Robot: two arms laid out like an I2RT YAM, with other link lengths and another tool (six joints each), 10 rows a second.
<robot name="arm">
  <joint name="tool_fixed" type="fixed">
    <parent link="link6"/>
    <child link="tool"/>
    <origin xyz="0.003 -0.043 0.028" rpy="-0.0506 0 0.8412"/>
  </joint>
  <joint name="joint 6" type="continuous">
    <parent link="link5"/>
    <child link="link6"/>
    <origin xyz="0.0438 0 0.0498" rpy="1.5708 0 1.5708"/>
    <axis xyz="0 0 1"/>
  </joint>
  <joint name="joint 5" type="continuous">
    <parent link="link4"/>
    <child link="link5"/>
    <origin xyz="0.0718 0.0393 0.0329" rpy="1.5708 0 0"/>
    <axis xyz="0 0 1"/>
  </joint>
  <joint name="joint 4" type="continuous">
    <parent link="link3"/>
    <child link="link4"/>
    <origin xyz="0.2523 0.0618 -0.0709" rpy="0 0 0"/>
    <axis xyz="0 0 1"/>
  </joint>
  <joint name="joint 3" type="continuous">
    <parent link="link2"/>
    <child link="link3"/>
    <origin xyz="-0.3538 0 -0.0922" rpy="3.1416 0 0"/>
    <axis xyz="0 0 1"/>
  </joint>
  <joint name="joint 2" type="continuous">
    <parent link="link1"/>
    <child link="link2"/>
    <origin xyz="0.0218 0.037 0.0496" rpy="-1.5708 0 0"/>
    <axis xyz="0 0 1"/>
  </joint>
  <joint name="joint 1" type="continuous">
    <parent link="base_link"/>
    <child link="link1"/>
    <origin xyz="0 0 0.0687" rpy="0 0 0"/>
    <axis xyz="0 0 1"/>
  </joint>
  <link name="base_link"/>
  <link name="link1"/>
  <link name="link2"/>
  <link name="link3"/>
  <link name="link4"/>
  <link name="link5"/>
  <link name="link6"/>
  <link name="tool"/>
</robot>
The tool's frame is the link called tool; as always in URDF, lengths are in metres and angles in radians. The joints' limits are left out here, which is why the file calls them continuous.
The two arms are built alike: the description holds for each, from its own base.
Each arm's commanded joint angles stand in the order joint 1, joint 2, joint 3, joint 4, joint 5, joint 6.
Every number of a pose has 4 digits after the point.
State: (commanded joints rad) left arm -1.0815 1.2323 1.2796 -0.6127 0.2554 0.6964; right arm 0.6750 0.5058 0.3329 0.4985 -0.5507 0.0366
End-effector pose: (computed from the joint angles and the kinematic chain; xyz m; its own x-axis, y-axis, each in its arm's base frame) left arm 0.0736 -0.2750 0.4714 -0.2833 0.4638 -0.8394 0.9361 0.3241 -0.1369; right arm 0.0595 0.0687 0.3812 0.7796 -0.0733 -0.6220 -0.5626 0.3545 -0.7469
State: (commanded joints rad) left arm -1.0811 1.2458 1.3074 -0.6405 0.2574 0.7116; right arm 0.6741 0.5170 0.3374 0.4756 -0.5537 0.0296
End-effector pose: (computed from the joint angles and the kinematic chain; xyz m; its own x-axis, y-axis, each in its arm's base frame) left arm 0.0743 -0.2772 0.4746 -0.2744 0.4779 -0.8344 0.9397 0.3173 -0.1274; right arm 0.0623 0.0715 0.3793 0.7695 -0.0866 -0.6328 -0.5746 0.3385 -0.7451
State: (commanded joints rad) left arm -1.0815 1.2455 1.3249 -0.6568 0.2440 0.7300; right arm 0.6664 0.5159 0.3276 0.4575 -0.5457 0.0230
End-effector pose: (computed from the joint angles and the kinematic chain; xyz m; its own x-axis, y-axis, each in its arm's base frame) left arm 0.0738 -0.2760 0.4784 -0.2562 0.4819 -0.8379 0.9420 0.3189 -0.1046; right arm 0.0645 0.0719 0.3735 0.7574 -0.1104 -0.6436 -0.5811 0.3357 -0.7414
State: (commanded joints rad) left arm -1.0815 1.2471 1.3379 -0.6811 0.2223 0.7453; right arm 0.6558 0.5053 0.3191 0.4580 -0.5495 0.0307
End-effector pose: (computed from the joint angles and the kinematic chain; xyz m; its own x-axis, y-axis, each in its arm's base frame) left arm 0.0743 -0.2750 0.4789 -0.2467 0.4959 -0.8326 0.9404 0.3301 -0.0821; right arm 0.0637 0.0700 0.3711 0.7540 -0.1121 -0.6472 -0.5826 0.3411 -0.7377
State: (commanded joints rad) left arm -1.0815 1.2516 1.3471 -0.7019 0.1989 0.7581; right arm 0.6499 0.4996 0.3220 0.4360 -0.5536 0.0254
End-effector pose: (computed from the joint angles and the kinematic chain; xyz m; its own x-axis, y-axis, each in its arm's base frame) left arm 0.0757 -0.2751 0.4777 -0.2409 0.5119 -0.8246 0.9373 0.3432 -0.0608; right arm 0.0635 0.0697 0.3699 0.7503 -0.1215 -0.6499 -0.5853 0.3350 -0.7384
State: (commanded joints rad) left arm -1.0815 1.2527 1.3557 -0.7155 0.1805 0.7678; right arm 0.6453 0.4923 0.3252 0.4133 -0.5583 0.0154
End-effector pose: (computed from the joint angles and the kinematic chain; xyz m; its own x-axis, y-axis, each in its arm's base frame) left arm 0.0764 -0.2745 0.4782 -0.2342 0.5198 -0.8216 0.9347 0.3529 -0.0432; right arm 0.0626 0.0693 0.3688 0.7501 -0.1307 -0.6483 -0.5845 0.3276 -0.7423
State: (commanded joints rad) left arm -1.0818 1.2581 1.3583 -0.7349 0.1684 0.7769; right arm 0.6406 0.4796 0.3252 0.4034 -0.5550 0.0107
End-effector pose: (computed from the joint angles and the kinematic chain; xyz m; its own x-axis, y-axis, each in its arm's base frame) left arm 0.0771 -0.2750 0.4749 -0.2341 0.5391 -0.8091 0.9333 0.3578 -0.0315; right arm 0.0609 0.0675 0.3685 0.7528 -0.1369 -0.6438 -0.5770 0.3333 -0.7456
